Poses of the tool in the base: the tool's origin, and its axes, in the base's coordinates. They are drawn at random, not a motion.
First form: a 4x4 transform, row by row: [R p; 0 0 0 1], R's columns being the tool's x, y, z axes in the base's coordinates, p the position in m. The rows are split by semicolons.
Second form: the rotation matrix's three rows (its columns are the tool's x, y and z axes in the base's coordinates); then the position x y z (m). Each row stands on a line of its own. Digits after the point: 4 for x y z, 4 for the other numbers.
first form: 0.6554 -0.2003 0.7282 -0.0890; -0.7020 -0.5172 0.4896 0.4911; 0.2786 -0.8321 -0.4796 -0.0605; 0 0 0 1
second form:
0.6554 -0.2003 0.7282
-0.7020 -0.5172 0.4896
0.2786 -0.8321 -0.4796
-0.0890 0.4911 -0.0605

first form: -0.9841 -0.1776 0.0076 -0.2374; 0.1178 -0.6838 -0.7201 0.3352; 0.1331 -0.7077 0.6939 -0.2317; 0 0 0 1
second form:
-0.9841 -0.1776 0.0076
0.1178 -0.6838 -0.7201
0.1331 -0.7077 0.6939
-0.2374 0.3352 -0.2317

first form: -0.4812 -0.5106 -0.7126 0.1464; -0.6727 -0.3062 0.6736 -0.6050; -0.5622 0.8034 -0.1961 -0.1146; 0 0 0 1
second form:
-0.4812 -0.5106 -0.7126
-0.6727 -0.3062 0.6736
-0.5622 0.8034 -0.1961
0.1464 -0.6050 -0.1146

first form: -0.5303 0.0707 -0.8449 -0.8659; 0.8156 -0.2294 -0.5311 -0.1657; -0.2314 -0.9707 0.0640 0.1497; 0 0 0 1
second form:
-0.5303 0.0707 -0.8449
0.8156 -0.2294 -0.5311
-0.2314 -0.9707 0.0640
-0.8659 -0.1657 0.1497

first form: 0.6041 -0.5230 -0.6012 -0.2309; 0.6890 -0.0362 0.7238 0.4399; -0.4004 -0.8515 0.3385 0.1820; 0 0 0 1
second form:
0.6041 -0.5230 -0.6012
0.6890 -0.0362 0.7238
-0.4004 -0.8515 0.3385
-0.2309 0.4399 0.1820

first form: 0.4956 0.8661 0.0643 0.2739; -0.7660 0.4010 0.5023 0.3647; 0.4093 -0.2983 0.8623 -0.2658; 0 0 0 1
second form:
0.4956 0.8661 0.0643
-0.7660 0.4010 0.5023
0.4093 -0.2983 0.8623
0.2739 0.3647 -0.2658

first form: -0.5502 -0.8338 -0.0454 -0.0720; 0.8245 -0.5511 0.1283 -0.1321; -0.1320 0.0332 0.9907 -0.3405; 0 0 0 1
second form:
-0.5502 -0.8338 -0.0454
0.8245 -0.5511 0.1283
-0.1320 0.0332 0.9907
-0.0720 -0.1321 -0.3405

